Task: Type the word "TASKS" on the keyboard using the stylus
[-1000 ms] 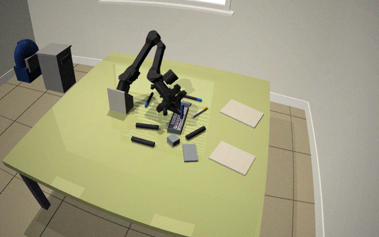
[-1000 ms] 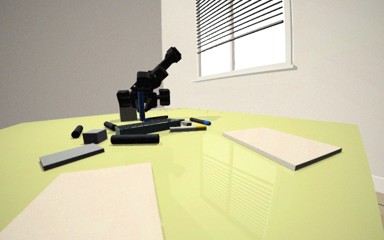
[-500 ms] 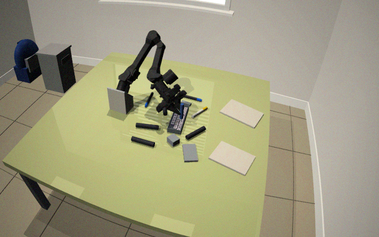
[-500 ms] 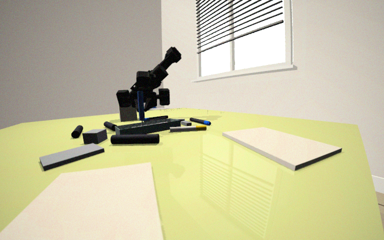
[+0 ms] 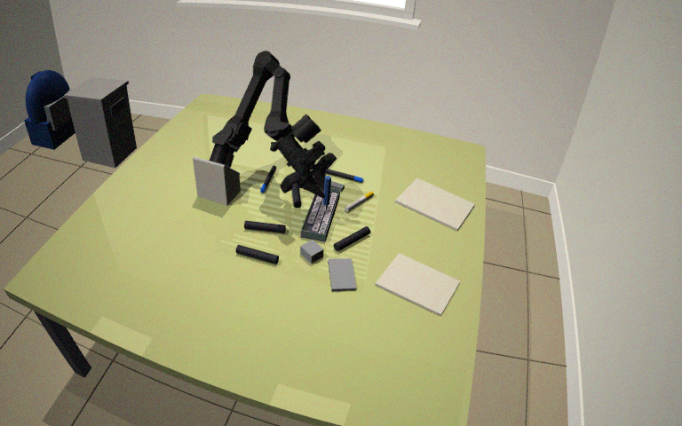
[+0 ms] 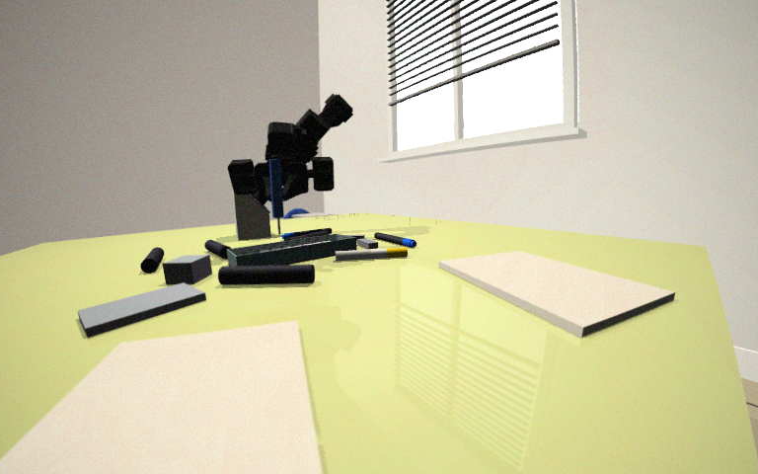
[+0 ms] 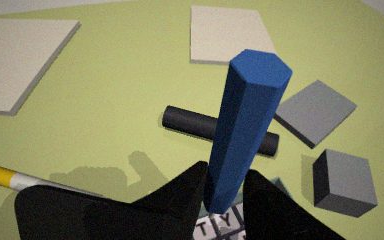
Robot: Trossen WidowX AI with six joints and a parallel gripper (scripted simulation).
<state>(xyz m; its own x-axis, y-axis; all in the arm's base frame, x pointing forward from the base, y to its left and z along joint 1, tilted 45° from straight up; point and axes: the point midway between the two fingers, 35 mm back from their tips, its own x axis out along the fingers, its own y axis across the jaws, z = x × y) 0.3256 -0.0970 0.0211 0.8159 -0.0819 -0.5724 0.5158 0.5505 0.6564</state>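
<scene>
Now: the yellow marker 90 mm ahead of my gripper tip, 130 mm to the left of it and 100 mm below it. From my gripper tip the other things lie so: grey slab: 80 mm ahead, 190 mm to the right, 100 mm below; then blue stylus: 20 mm below; then grey cube: 10 mm behind, 140 mm to the right, 90 mm below.
</scene>
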